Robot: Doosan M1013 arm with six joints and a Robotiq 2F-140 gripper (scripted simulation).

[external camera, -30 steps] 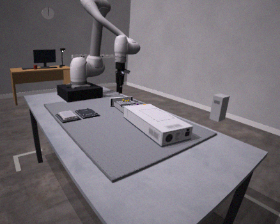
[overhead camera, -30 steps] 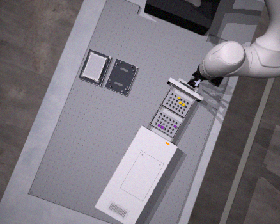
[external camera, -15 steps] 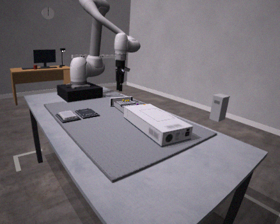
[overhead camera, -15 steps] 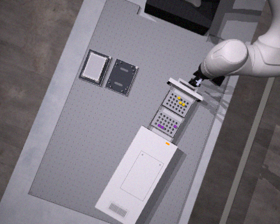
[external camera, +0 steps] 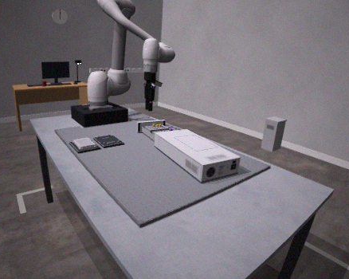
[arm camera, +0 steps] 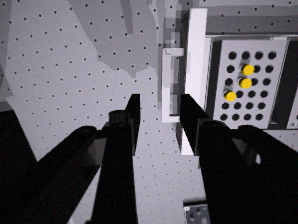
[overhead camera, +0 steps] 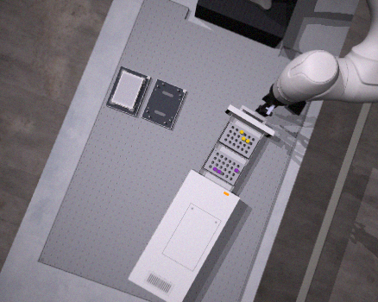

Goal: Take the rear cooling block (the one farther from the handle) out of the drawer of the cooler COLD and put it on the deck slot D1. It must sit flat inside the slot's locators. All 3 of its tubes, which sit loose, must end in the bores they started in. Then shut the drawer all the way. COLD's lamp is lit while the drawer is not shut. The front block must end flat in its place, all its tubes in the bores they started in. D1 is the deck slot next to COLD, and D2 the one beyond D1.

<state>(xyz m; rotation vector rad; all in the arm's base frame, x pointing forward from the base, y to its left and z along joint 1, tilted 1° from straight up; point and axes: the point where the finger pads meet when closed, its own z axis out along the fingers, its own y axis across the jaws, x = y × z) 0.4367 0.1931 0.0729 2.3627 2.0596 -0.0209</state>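
My gripper is now 24 cm short of the grey cooling block, 3 cm to the left of it and 13 cm above it. From my hand the other things lie so: drawer: 16 cm ahead, 2 cm to the right, 13 cm below; then perforated grey mat: 30 cm ahead, 17 cm to the right, 17 cm below; then white cooler COLD: 35 cm ahead, 5 cm to the right, 12 cm below.
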